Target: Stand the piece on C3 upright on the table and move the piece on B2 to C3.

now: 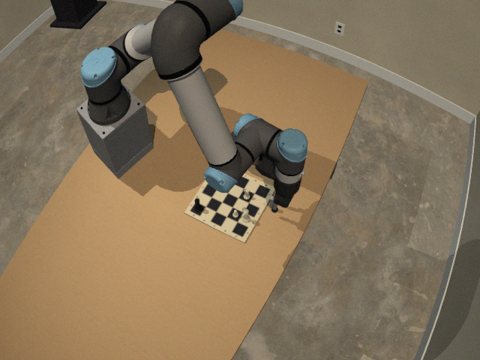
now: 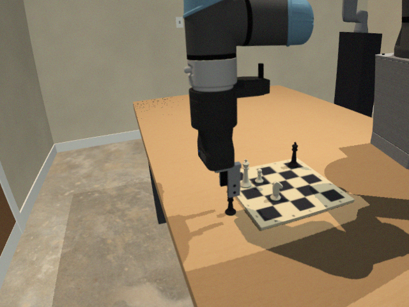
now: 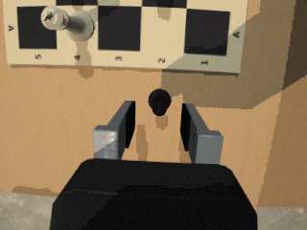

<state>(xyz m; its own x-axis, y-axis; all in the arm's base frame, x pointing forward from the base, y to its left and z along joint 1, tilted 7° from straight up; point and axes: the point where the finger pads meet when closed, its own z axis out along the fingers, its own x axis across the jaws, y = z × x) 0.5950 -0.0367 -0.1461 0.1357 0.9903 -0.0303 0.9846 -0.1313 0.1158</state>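
The black pawn lies 5 cm below my hand. From my hand the other things lie so: white pawn (11 cm behind, 6 cm to the right, 5 cm below); white knight (10 cm behind, 5 cm below, 1 cm to the left); white king (8 cm behind, 6 cm to the right, 3 cm below).
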